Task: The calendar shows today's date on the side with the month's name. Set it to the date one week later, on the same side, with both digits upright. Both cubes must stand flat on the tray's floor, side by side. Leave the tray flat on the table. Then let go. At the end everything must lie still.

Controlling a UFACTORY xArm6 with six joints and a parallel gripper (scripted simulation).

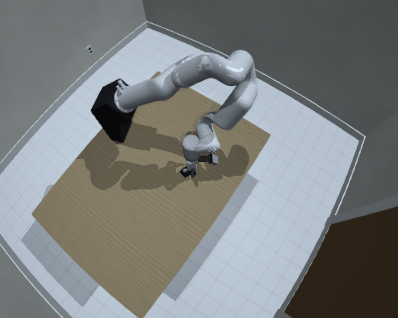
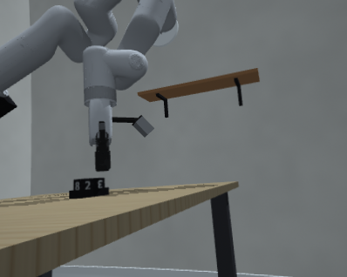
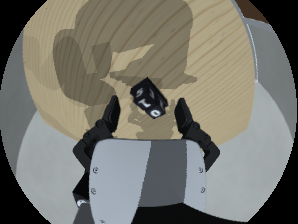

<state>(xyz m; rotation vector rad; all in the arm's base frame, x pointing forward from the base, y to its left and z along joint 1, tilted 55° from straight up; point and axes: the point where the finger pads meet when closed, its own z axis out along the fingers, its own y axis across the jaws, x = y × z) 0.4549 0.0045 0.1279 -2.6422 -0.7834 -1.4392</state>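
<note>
Right now my hand is 20 mm past the black cube, 10 mm to the left of it and 40 mm above it. The rest, counted from my hand: black calendar tray 20 mm behind, 20 mm to the right, 60 mm below.
</note>
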